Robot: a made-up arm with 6 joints. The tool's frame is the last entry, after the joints. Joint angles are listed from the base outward. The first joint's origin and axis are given. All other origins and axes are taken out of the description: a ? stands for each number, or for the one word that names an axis. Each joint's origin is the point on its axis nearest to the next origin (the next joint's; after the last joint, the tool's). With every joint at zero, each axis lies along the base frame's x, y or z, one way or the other. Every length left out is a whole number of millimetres.
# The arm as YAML. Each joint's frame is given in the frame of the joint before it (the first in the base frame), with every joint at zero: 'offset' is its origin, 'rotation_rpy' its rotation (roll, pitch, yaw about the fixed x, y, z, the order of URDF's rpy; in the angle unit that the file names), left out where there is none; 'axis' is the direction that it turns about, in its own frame. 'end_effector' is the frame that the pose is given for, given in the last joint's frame.
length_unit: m
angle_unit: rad
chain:
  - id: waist
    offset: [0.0, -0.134, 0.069]
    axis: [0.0, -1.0, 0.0]
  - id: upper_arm
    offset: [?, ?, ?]
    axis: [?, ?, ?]
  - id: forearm
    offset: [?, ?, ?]
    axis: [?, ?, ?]
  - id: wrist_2
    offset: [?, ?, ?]
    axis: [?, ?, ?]
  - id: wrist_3
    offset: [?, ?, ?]
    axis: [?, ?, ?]
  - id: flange
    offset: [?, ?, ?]
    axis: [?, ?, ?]
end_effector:
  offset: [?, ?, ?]
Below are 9 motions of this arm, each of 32 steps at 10 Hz.
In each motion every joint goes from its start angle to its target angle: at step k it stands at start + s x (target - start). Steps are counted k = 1, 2, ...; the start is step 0. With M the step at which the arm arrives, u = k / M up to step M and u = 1 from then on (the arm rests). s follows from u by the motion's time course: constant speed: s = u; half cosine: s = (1 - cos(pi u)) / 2; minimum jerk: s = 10 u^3 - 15 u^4 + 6 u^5.
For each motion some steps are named. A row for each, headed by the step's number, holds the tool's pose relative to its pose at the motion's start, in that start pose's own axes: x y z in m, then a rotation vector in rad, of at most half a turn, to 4 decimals.
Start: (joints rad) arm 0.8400 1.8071 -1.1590 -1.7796 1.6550 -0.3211
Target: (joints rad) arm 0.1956 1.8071 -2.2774 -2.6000 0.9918 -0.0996
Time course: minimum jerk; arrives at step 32
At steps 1, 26, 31, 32:
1: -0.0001 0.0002 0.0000 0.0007 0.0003 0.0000
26: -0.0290 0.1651 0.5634 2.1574 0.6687 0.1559
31: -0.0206 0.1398 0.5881 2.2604 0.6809 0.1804
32: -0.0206 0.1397 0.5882 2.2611 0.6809 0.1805

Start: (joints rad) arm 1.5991 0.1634 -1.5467 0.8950 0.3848 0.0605
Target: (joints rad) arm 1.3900 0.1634 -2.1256 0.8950 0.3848 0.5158
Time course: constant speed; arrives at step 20
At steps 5, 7, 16, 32:
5: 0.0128 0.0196 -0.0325 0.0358 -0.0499 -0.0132
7: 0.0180 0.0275 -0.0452 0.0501 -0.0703 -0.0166
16: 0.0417 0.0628 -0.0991 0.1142 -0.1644 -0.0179
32: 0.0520 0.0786 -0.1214 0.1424 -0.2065 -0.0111

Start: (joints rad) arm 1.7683 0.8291 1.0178 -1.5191 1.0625 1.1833
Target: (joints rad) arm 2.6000 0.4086 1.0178 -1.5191 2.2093 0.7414
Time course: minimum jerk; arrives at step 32
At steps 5, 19, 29, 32:
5: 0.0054 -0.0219 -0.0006 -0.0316 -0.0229 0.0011
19: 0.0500 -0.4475 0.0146 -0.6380 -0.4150 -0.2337
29: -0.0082 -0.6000 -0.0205 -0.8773 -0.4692 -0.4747
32: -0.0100 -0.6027 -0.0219 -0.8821 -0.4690 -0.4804

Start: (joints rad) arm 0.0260 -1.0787 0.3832 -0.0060 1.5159 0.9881
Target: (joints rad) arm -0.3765 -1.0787 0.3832 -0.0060 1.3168 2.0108
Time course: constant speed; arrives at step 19
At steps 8, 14, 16, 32:
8: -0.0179 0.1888 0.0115 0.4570 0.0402 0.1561
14: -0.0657 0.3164 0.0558 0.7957 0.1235 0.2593
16: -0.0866 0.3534 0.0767 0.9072 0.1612 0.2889
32: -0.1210 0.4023 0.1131 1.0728 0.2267 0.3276

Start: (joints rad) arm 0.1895 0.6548 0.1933 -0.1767 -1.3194 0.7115
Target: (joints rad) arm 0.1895 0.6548 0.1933 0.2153 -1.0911 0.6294
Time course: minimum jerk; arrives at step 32
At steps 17, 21, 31, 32:
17: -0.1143 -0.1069 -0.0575 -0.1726 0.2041 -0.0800
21: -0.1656 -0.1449 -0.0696 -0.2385 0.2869 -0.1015
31: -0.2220 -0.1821 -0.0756 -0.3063 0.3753 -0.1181
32: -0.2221 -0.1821 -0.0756 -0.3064 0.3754 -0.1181

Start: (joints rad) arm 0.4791 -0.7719 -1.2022 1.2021 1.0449 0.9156
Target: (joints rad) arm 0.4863 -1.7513 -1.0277 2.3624 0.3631 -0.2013
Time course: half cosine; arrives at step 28
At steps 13, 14, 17, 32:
13: -0.1749 0.3524 0.0637 -0.1228 -0.0218 0.9312
14: -0.2130 0.3783 0.0769 -0.1271 -0.0353 1.0471
17: -0.3298 0.4243 0.1239 -0.1195 -0.0884 1.3850
32: -0.5244 0.3960 0.2501 0.0156 -0.2524 2.0362

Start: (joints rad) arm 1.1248 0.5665 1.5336 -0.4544 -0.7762 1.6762
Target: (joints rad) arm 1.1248 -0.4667 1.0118 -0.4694 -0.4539 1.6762
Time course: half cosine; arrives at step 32
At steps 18, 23, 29, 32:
18: 0.1985 -0.0202 -0.0364 -0.1577 -0.2080 0.6658
23: 0.2865 -0.0183 -0.0306 -0.2539 -0.3039 0.9039
29: 0.3547 -0.0101 -0.0181 -0.3367 -0.3817 1.0741
32: 0.3639 -0.0084 -0.0158 -0.3486 -0.3926 1.0965

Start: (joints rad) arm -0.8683 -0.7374 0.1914 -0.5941 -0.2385 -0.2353
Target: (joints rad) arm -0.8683 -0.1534 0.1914 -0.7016 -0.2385 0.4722
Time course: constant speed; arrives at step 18
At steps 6, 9, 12, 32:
6: 0.0263 0.0177 0.0464 0.3920 0.1097 -0.0120
9: 0.0429 0.0230 0.0775 0.5860 0.1665 -0.0281
12: 0.0630 0.0238 0.1129 0.7784 0.2243 -0.0512
32: 0.1161 0.0079 0.1906 1.1570 0.3425 -0.1204

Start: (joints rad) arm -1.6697 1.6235 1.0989 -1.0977 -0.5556 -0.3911
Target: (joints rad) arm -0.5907 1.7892 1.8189 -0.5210 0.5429 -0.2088
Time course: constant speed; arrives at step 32
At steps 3, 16, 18, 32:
3: -0.0373 -0.0068 -0.0712 -0.1911 -0.0255 0.1150
16: -0.0805 -0.2046 -0.3000 -1.0659 -0.2119 0.5165
18: -0.0684 -0.2472 -0.3136 -1.2056 -0.2484 0.5634
32: 0.0858 -0.4754 -0.2177 -2.2080 -0.5202 0.7634

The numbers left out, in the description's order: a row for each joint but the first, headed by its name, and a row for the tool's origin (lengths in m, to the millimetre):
upper_arm: xyz 0.018 0.0 0.044, axis 1.0 0.0 0.0
forearm: xyz 0.0 0.158 0.326, axis 0.0 1.0 0.0
wrist_2: xyz -0.024 0.0 0.188, axis 0.0 0.0 1.0
wrist_3: xyz 0.293 0.02 0.0, axis -1.0 0.0 0.0
flange: xyz 0.0 0.351 -0.07, axis 1.0 0.0 0.0
tool: xyz 0.0 -0.061 -0.273

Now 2 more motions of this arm.
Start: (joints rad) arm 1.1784 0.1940 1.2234 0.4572 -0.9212 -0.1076
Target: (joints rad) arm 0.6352 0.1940 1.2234 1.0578 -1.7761 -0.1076
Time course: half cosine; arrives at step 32
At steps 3, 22, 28, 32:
3: -0.0019 0.0101 0.0079 0.0254 0.0153 0.0014
22: 0.0650 0.1999 0.4284 0.9755 0.5253 -0.0731
28: 0.1254 0.1848 0.5402 1.2170 0.6417 -0.1244
32: 0.1397 0.1785 0.5619 1.2671 0.6655 -0.1365

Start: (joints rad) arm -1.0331 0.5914 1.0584 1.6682 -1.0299 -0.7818
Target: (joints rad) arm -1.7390 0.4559 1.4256 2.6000 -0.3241 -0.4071
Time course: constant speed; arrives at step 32
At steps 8, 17, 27, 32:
8: -0.0647 0.0026 0.1130 0.1371 -0.0848 0.1793
17: -0.1657 -0.0261 0.2340 0.2600 -0.2599 0.3819
27: -0.2951 -0.0946 0.3349 0.3477 -0.5464 0.5802
32: -0.3585 -0.1384 0.3671 0.3697 -0.7216 0.6593

